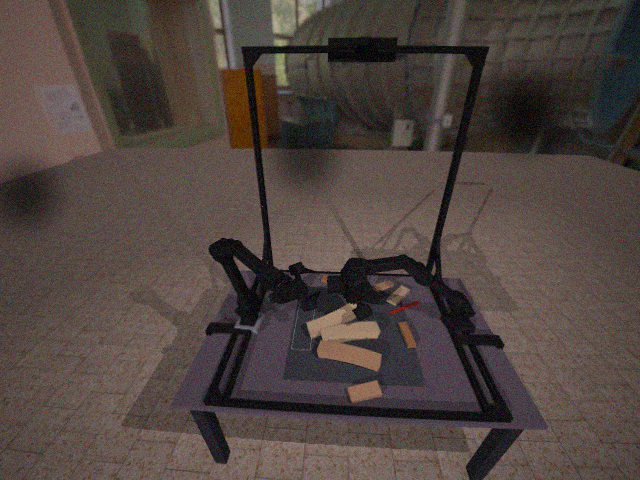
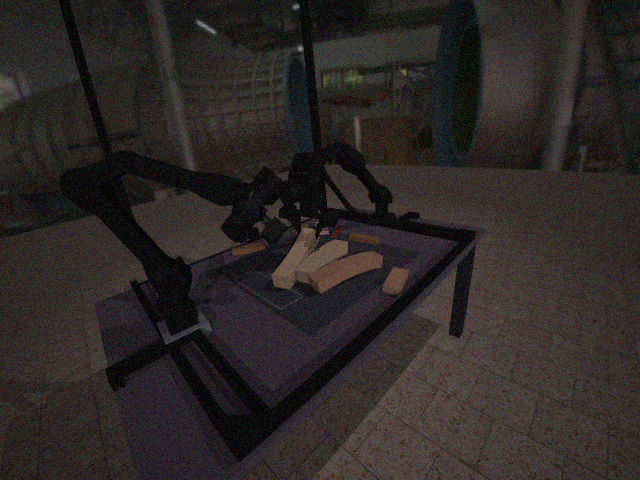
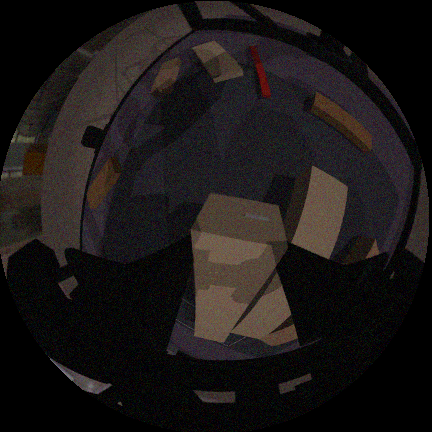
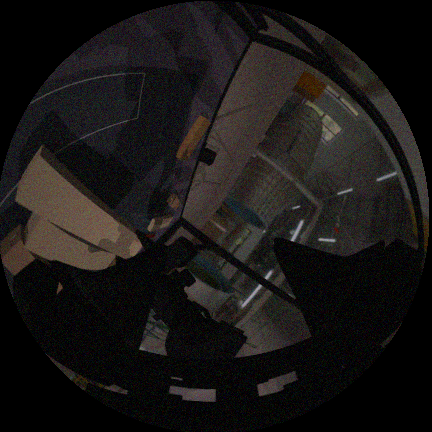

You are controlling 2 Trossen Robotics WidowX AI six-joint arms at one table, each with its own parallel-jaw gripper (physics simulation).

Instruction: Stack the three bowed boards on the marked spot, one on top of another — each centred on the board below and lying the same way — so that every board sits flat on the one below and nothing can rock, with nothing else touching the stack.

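Frame: origin at the left arm's base, x left, y up, z ahead, level; millimetres.
Seen in the pictures: left gripper, between the fingertips: [image 1: 353,309] [image 2: 308,237] [image 3: 234,242] [image 4: 126,240]; right gripper, between the fingertips: [image 1: 316,281] [image 4: 220,247]; left arm's base, origin of its link: [image 1: 458,319] [image 2: 381,215]; right arm's base, origin of its link: [image 1: 249,319] [image 2: 182,322].
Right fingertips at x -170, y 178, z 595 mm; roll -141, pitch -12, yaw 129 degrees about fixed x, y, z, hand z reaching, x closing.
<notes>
Pixels of each thing's top centre, then the offset from my right fingertips to it. "*": a spot on its surface instead. Level surfaces: height alone.
- dark mat, height of its surface: dy -209 mm
- white-outlined marked spot, a spot on its surface: [image 4: 92,78] * dz +84, dx -22, dy -208 mm
- second board, centre of its top: [image 3: 294,283] [image 4: 87,258] [image 2: 324,250] [image 1: 351,327] dz -117, dx +138, dy -152 mm
- third board, centre of its top: [image 3: 330,309] [image 2: 347,261] [image 1: 349,350] dz -83, dx +235, dy -159 mm
- red stick, centre of its top: [image 3: 258,61] [image 1: 404,306] dz -416, dx +27, dy -197 mm
Three pale bowed boards lie on the dark mat [image 1: 404,367]. My left gripper [image 1: 358,310] [image 2: 310,225] [image 3: 234,242] is shut on the back end of the first board [image 1: 329,321] [image 2: 292,258] [image 3: 235,245] [image 4: 64,201]. That board's other end reaches into the white-outlined marked spot [image 1: 295,333] [image 4: 92,78]. The second board [image 1: 351,330] [image 2: 322,259] [image 3: 320,217] lies close beside it. The third board [image 1: 349,355] [image 2: 347,270] lies nearer the front. My right gripper [image 1: 309,297] [image 4: 220,247] is open and empty, just behind the marked spot.
Small wooden blocks lie about: one at the mat's front [image 1: 365,391] [image 2: 395,280], one at the right [image 1: 407,334] [image 3: 342,120], two at the back [image 1: 398,294] [image 1: 383,286]. A red stick [image 1: 404,308] [image 3: 259,72] lies behind the boards. A black frame [image 1: 256,143] surrounds the table.
</notes>
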